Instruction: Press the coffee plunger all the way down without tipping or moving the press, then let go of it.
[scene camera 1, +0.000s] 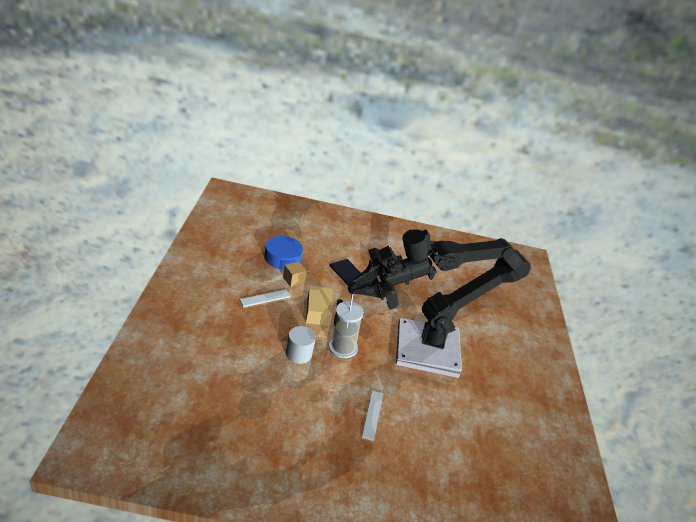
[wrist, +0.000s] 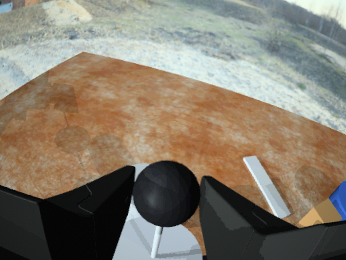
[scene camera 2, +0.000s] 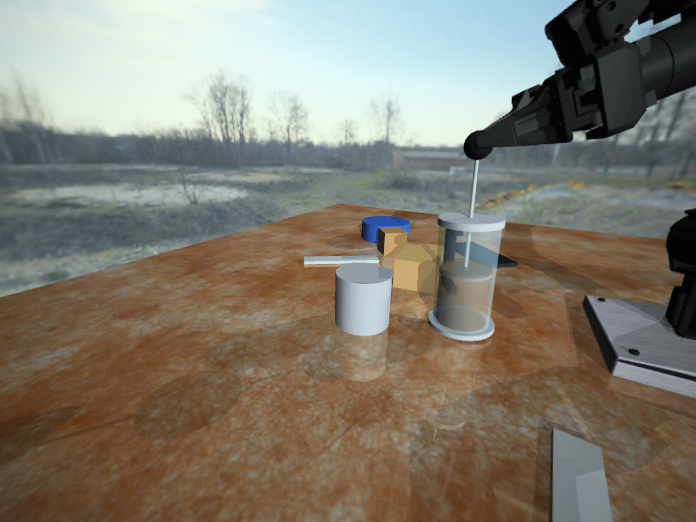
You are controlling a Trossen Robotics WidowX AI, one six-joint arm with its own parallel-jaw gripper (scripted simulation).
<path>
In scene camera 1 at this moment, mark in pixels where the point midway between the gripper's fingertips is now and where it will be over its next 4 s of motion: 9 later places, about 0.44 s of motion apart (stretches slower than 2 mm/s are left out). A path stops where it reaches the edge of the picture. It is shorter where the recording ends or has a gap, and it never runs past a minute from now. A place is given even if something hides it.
My gripper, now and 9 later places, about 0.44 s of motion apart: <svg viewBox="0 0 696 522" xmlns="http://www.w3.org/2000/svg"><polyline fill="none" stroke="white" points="351,287 347,292 345,295 343,297 342,299 342,300 341,300 340,301 345,295 358,279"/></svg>
</path>
